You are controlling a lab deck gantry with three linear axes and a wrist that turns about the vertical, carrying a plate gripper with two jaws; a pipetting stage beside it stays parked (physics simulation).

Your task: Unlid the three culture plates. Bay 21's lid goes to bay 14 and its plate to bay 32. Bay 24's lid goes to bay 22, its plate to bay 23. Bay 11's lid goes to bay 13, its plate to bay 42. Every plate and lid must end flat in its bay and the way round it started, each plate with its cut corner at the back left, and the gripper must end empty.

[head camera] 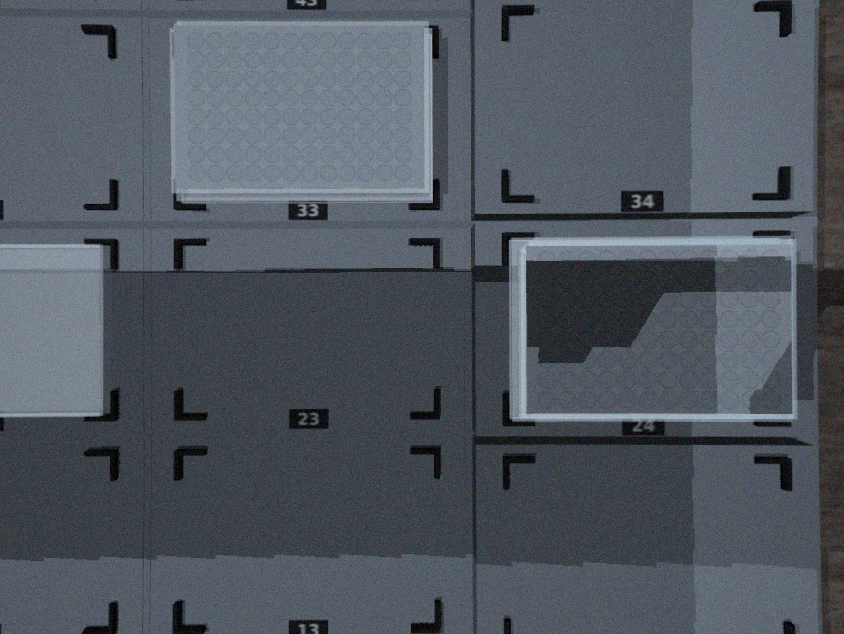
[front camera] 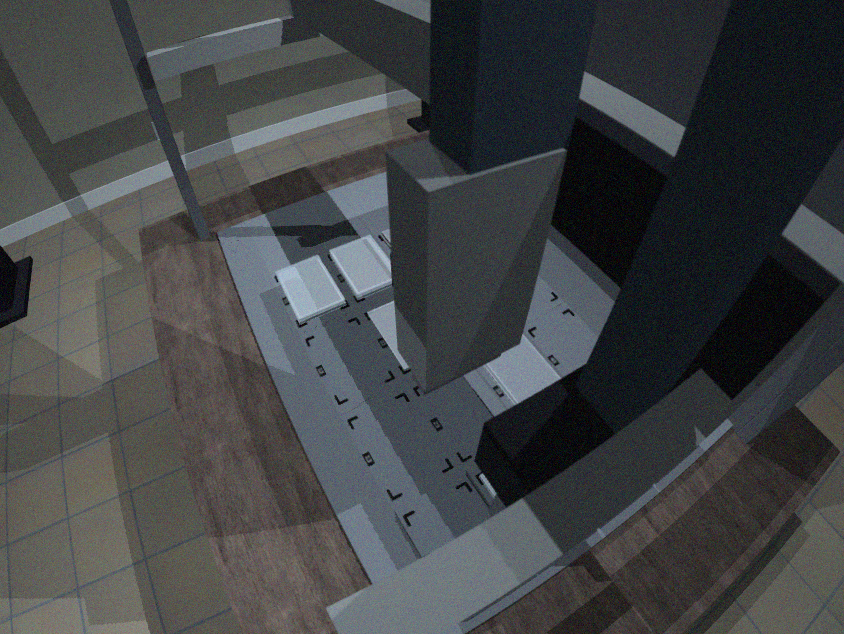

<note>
The pictures show: my gripper and a bay 32.
</note>
